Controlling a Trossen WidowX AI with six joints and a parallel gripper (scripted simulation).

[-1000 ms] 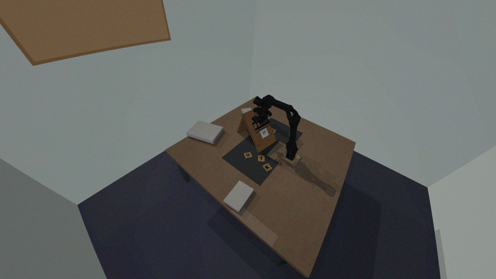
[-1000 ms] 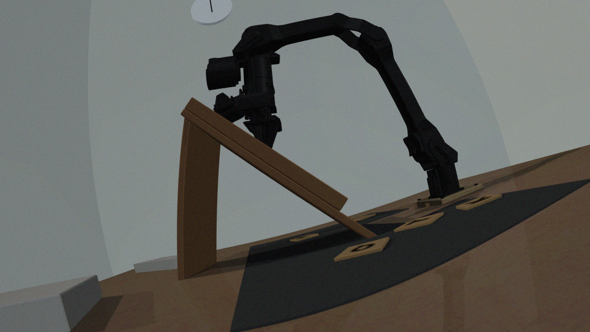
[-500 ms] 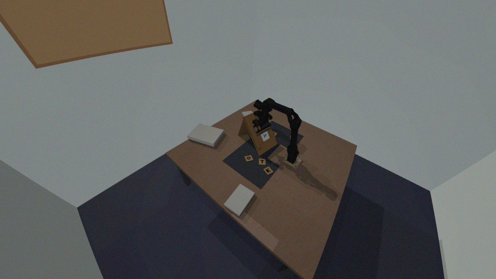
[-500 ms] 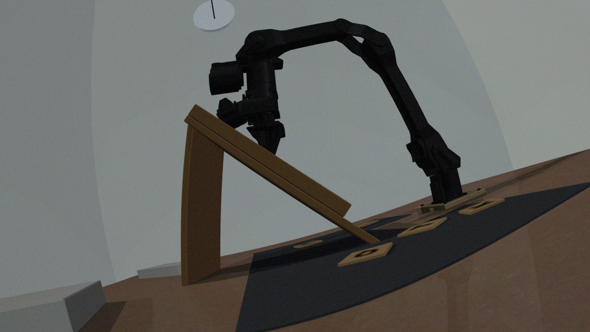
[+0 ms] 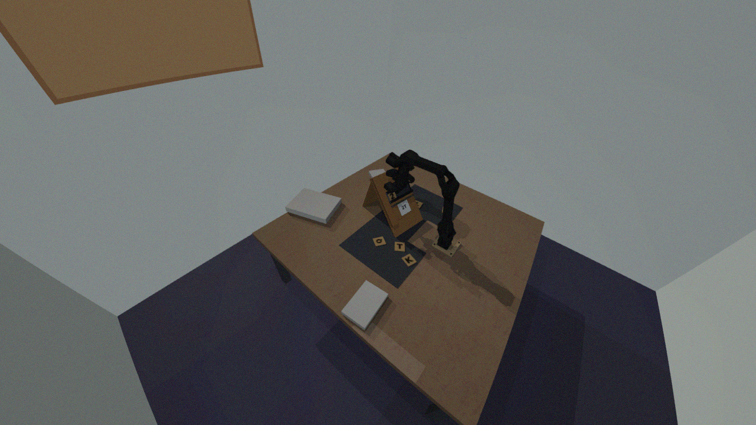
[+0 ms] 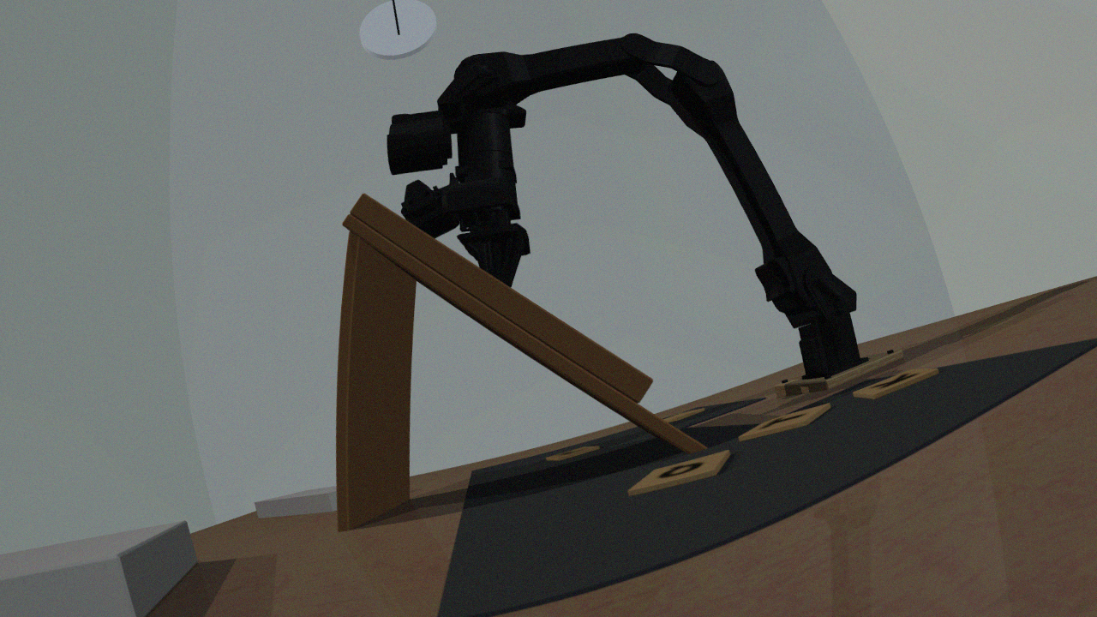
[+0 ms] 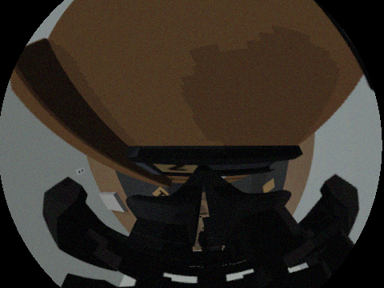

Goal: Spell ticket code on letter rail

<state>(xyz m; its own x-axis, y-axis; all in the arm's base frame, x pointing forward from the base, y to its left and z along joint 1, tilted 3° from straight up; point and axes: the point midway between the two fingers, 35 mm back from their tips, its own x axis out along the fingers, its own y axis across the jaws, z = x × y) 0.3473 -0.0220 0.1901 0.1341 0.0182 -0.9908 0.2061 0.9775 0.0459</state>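
The tile marked 2 lies 1 cm ahead of my gripper tip and 3 cm to the left of it. The rest, counted from my gripper tip: tile marked O: 6 cm behind, 22 cm to the left, 17 cm below; then white ticket: 6 cm behind, 1 cm to the right, 7 cm below; then dark mat: 15 cm behind, 1 cm to the left, 17 cm below.
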